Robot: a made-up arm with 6 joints.
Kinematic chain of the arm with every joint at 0, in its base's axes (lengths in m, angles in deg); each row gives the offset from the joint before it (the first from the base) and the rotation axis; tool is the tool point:
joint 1: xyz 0 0 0.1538 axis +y
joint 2: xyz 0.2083 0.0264 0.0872 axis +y
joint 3: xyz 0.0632 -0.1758 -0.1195 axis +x
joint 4: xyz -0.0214 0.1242 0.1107 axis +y
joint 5: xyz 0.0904 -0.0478 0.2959 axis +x
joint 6: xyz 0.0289 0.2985 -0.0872 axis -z
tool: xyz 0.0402 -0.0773 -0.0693
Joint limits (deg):
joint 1: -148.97..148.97
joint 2: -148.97..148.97
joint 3: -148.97..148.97
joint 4: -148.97..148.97
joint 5: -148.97..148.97
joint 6: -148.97..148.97
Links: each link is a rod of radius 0.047 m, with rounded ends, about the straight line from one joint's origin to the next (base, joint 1, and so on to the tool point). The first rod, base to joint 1, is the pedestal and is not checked.
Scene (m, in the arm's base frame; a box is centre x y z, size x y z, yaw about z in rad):
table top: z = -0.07
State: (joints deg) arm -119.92 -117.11 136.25 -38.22 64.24 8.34
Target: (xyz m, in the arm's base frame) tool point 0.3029 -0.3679 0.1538
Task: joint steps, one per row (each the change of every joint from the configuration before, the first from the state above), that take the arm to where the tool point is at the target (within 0.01 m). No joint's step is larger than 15 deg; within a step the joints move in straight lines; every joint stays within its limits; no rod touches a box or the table.
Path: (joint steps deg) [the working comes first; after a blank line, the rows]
Joints at the target: -90.30 -101.33 71.45 -78.56 63.88 11.10
Straight joint move there: clear.

1: 5.92 3.16 -12.96 -8.07 -0.07 0.55
2: 5.93 3.15 -12.96 -8.07 -0.08 0.55
3: 5.92 3.16 -12.96 -8.06 -0.07 0.56
4: 5.93 3.16 -12.96 -8.07 -0.07 0.55
5: 5.92 3.15 -12.96 -8.07 -0.07 0.55

